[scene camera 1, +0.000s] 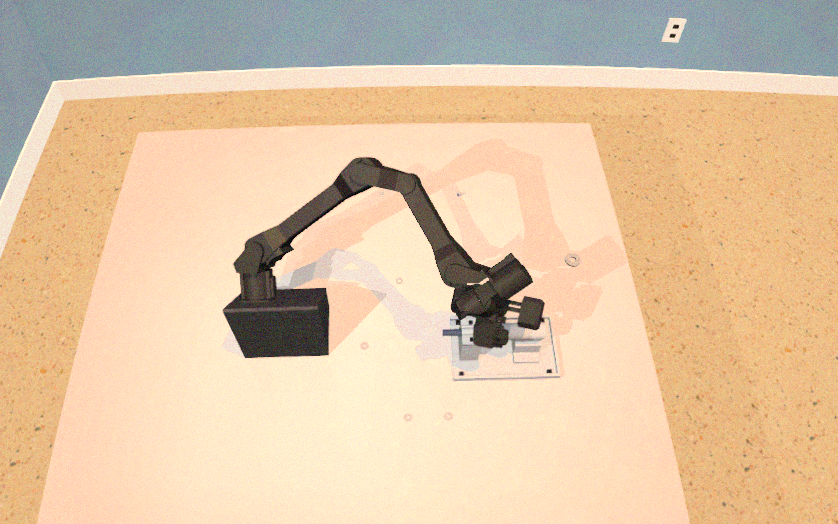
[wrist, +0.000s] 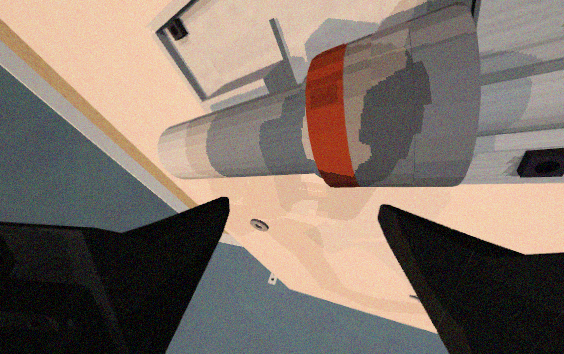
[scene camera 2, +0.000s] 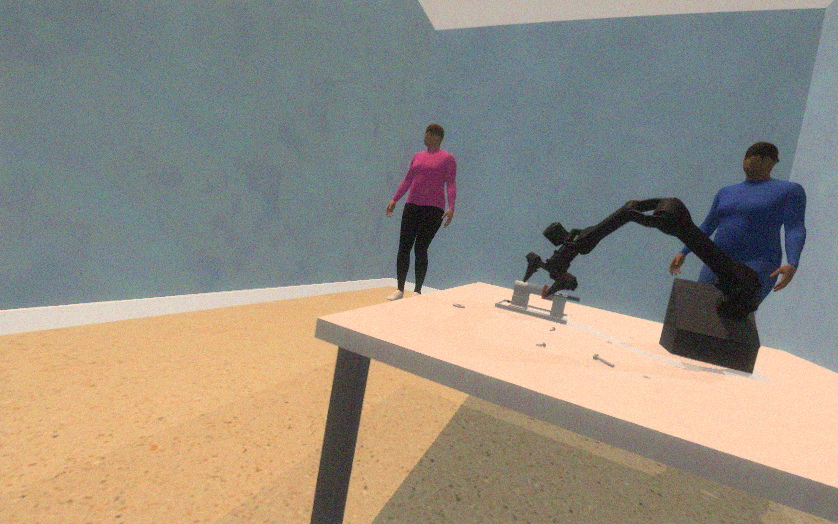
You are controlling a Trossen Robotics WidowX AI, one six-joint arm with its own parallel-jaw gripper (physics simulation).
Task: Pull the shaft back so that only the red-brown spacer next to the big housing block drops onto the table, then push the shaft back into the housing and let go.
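Places are measured from the arm's base along level axes (x ahead, y left, z up), in metres.
Pixels of known places: gripper, between the fingertips: (scene camera 1: 509, 310) (wrist: 303, 207) (scene camera 2: 534, 288); arm's base, origin of its link: (scene camera 1: 258, 299) (scene camera 2: 730, 310).
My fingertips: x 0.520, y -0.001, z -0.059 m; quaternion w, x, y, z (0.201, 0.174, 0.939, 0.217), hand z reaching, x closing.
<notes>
Ahead of a thing's pixels: the offset from my fingertips to its middle. "spot": to the spot under its first point.
A red-brown spacer @[0.007 m down, 0.032 m back, 0.047 m right] (scene camera 2: 545, 289) (wrist: 330, 120) sits on the raised assembly, between a long pale grey cylinder (scene camera 1: 536, 332) (wrist: 235, 142) and wider grey rings @[0.007 m down, 0.057 m back, 0.047 m right] (wrist: 450, 115). The gripper hides the spacer in scene camera 1. The dark blue-grey shaft end @[spot: 0.000 m up, 0.128 m back, 0.049 m right] (scene camera 1: 450, 332) (scene camera 2: 572, 298) sticks out of the light block (scene camera 1: 467, 334) (scene camera 2: 558, 307) on the arm-base side. My gripper (scene camera 1: 511, 323) (scene camera 2: 535, 287) (wrist: 303, 207) is open and empty. Its fingers are spread along the assembly's length, and in the wrist view the tips appear just below the cylinder and spacer, with no visible grip.
The assembly stands on a flat base plate (scene camera 1: 494, 371) (scene camera 2: 503, 304) with dark corner fasteners. A loose metal ring @[0.084 m down, 0.188 m ahead, 0.184 m left] (scene camera 1: 572, 259) (scene camera 2: 458, 305) (wrist: 259, 225) lies on the table. A long bolt @[0.081 m down, 0.197 m back, 0.381 m left] (scene camera 2: 603, 360) and a small screw @[0.081 m down, 0.070 m back, 0.391 m left] (scene camera 2: 541, 344) lie there too. Two people stand beyond the table.
</notes>
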